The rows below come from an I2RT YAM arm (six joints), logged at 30 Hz.
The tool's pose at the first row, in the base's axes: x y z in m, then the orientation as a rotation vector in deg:
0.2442 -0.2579 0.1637 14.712 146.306 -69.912
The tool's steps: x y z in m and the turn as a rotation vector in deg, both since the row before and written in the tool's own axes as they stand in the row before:
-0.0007 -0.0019 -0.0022 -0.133 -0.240 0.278
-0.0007 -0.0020 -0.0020 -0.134 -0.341 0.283
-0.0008 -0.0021 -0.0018 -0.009 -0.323 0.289
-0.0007 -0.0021 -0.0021 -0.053 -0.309 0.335
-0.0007 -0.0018 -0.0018 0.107 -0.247 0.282
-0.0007 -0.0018 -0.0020 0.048 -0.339 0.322
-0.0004 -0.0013 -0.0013 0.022 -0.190 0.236
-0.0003 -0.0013 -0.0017 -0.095 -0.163 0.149
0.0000 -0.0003 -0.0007 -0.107 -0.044 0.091
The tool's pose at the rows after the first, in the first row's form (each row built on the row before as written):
0.2439 -0.2574 0.1666 14.867 146.055 -69.596
0.2436 -0.2571 0.1695 14.960 145.716 -69.261
0.2434 -0.2570 0.1724 15.100 145.322 -69.089
0.2430 -0.2567 0.1754 15.295 144.943 -68.846
0.2427 -0.2564 0.1780 15.504 144.554 -68.839
0.2424 -0.2560 0.1807 15.685 144.101 -68.726
0.2421 -0.2558 0.1825 15.853 143.826 -68.635
0.2416 -0.2553 0.1845 15.903 143.673 -68.431
0.2413 -0.2549 0.1851 15.958 143.653 -68.252

